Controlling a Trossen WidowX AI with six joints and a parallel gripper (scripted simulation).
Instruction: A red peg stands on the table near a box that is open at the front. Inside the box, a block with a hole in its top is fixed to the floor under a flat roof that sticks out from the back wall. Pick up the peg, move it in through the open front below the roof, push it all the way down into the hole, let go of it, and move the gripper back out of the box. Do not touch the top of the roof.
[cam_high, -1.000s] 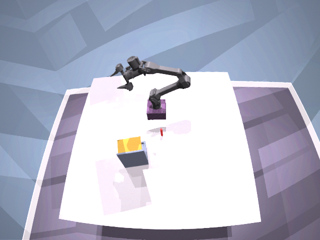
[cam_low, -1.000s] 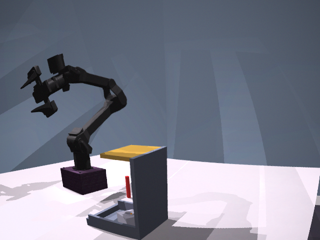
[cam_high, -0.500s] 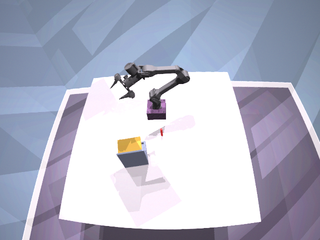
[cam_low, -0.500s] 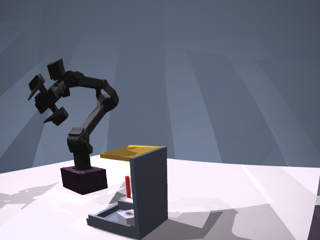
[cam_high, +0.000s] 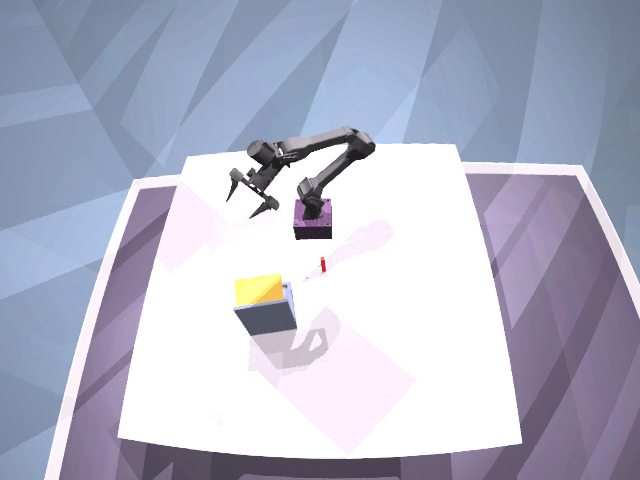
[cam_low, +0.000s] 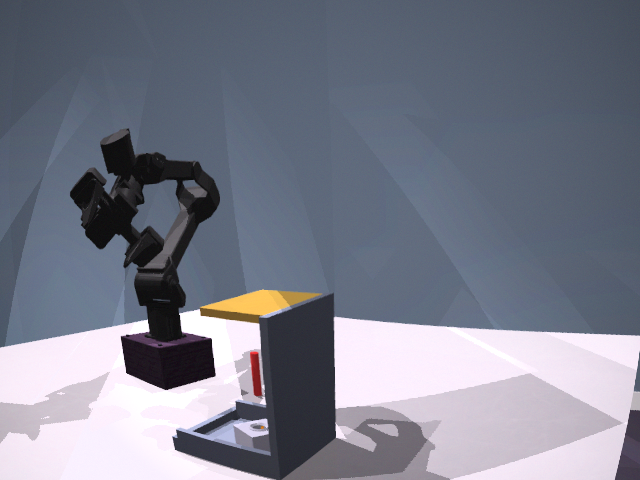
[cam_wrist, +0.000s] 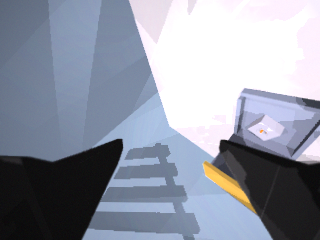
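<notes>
The red peg is 24 cm to the left of my gripper tip, 24 cm below it and 10 cm ahead of it. Also, from my gripper tip: grey box wall: 30 cm ahead, 16 cm below, 4 cm to the left; then yellow roof: 25 cm ahead, 7 cm below, 4 cm to the left.
</notes>
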